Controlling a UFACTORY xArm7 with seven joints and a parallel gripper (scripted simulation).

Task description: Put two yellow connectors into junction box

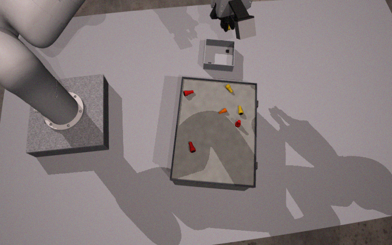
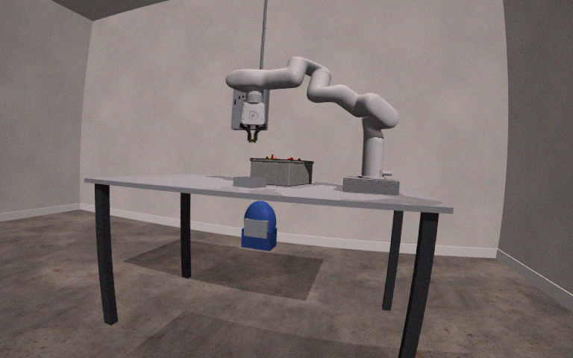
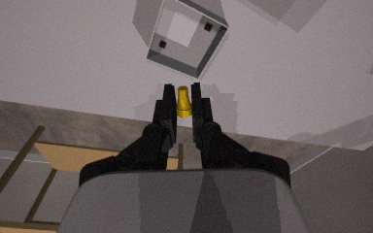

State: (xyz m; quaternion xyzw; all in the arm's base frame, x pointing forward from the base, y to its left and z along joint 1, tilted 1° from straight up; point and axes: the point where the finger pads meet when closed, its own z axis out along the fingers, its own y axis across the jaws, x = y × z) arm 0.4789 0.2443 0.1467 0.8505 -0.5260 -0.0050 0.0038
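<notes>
Now: hand 240 mm to the left of the orange connector and 90 mm above it. Also, from my hand: tool case (290 mm to the right, 120 mm below, 10 mm behind).
</notes>
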